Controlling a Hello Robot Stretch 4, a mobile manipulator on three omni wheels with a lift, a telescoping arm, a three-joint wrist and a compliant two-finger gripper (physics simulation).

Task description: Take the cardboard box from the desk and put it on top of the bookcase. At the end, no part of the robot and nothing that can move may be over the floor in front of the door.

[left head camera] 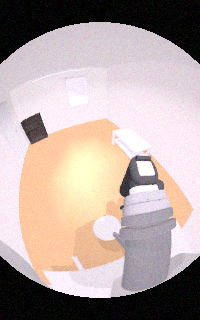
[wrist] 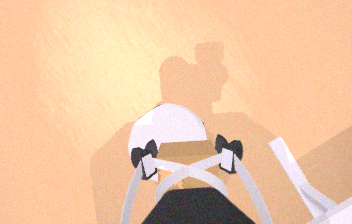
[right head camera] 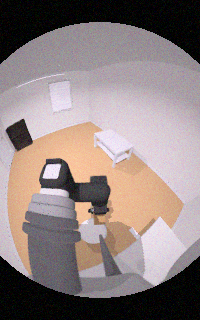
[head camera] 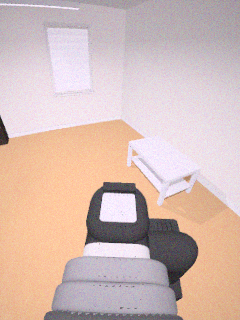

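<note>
My gripper is shut on the cardboard box, whose brown edge shows between the two fingertips in the wrist view. The box is held above the floor; in the right head view it is hard to tell from the floor. A dark brown unit, which looks like the bookcase, stands by the far wall at the left, well away from the gripper. I cannot tell for sure whether the pale panel at the left edge of the left head view is the door.
A low white table stands along the right wall. A round white top is below the gripper. A white surface shows at lower right. A window is in the far wall.
</note>
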